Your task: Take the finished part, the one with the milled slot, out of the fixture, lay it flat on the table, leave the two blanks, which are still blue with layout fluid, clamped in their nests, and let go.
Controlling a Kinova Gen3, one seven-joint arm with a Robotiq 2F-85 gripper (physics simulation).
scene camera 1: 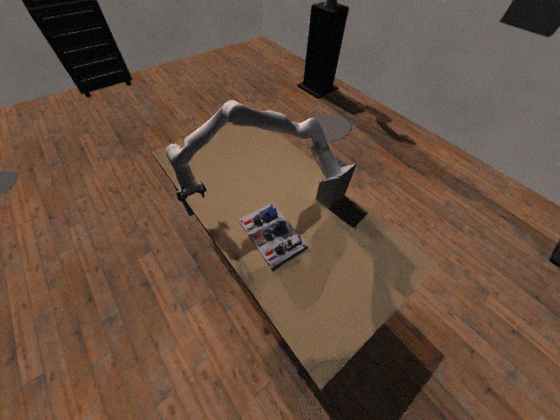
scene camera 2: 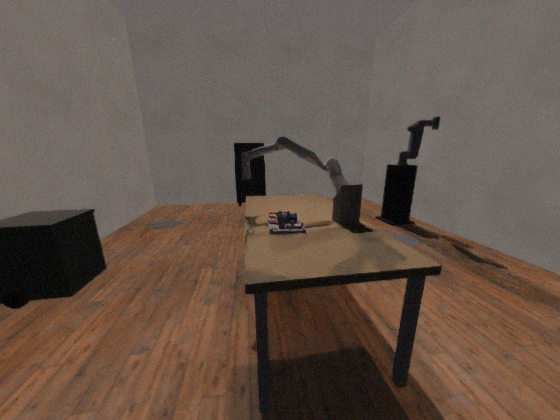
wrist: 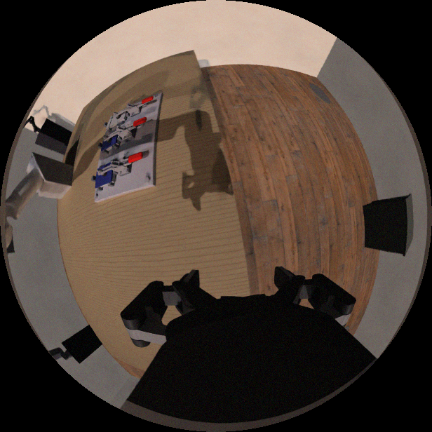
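Pixels of known places: gripper, fingertip midpoint: [scene camera 1: 194, 199] [scene camera 2: 247, 196]; arm's base, origin of the base link: [scene camera 1: 333, 175] [scene camera 2: 343, 193].
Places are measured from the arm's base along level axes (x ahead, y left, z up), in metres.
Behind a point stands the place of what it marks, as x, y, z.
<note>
The fixture plate [scene camera 1: 274, 263] @[0.539, 0.126, -0.188] [wrist: 142, 186] lies on the table [scene camera 1: 225, 150] @[0.239, -0.765, -0.202] [scene camera 2: 340, 270] @[0.336, 0.633, -0.202] [wrist: 150, 235] with three nests, each with a red-handled clamp. The grey finished part [scene camera 1: 294, 243] @[0.388, 0.115, -0.172] [wrist: 118, 119] sits in one end nest; its slot is too small to make out. One blue blank [scene camera 1: 280, 228] @[0.387, -0.001, -0.164] [wrist: 109, 144] sits in the middle nest, the other blue blank [scene camera 1: 269, 214] @[0.372, -0.113, -0.167] [wrist: 105, 179] in the far end nest. My gripper [scene camera 1: 192, 194] @[0.664, -0.390, -0.059] [wrist: 237, 277] is open and empty, high over the table's long edge, off to the side of the fixture. Its fingers are unclear in scene camera 2.
Red clamp handles [scene camera 1: 269, 253] @[0.533, 0.080, -0.151] [wrist: 135, 158] point toward the table's long edge near my gripper. The arm's grey base block [scene camera 1: 332, 192] @[0.057, 0.060, -0.052] [scene camera 2: 346, 205] @[0.011, 0.068, -0.069] [wrist: 52, 172] stands at the opposite side. A black pedestal [scene camera 1: 325, 50] [scene camera 2: 400, 192] stands on the floor beyond the table.
</note>
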